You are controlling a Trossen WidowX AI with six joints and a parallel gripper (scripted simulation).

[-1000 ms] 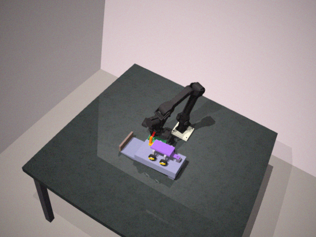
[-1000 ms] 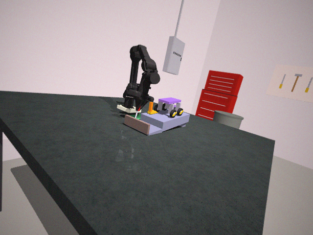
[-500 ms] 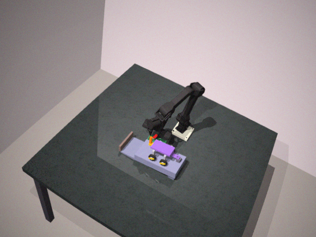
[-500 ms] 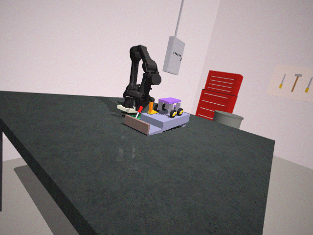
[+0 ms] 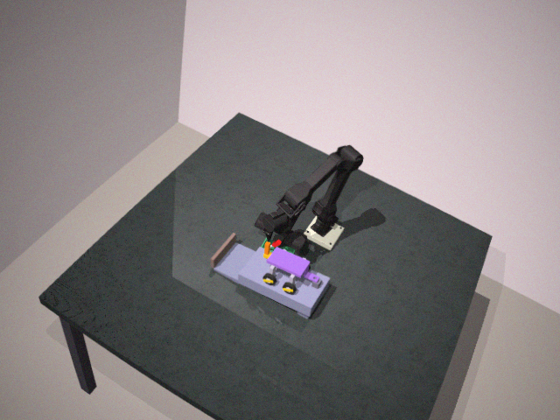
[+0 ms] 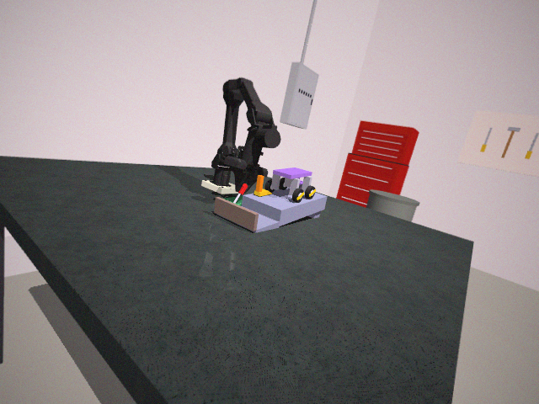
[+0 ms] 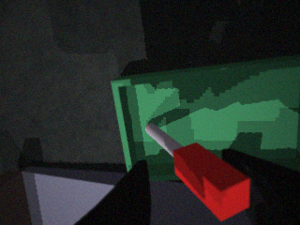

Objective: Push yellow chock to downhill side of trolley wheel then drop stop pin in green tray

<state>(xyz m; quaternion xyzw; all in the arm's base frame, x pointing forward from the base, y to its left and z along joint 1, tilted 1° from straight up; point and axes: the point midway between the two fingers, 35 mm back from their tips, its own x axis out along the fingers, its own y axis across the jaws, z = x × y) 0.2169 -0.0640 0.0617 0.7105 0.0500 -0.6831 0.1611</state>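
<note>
My gripper tip is now 6 cm above the green tray, 2 cm to the right of it and 1 cm past it. Round my gripper tip: yellow chock (6 cm ahead, 4 cm to the left, 3 cm above); red-headed stop pin (1 cm below); lavender ramp (13 cm to the left, 10 cm ahead, 1 cm below).
</note>
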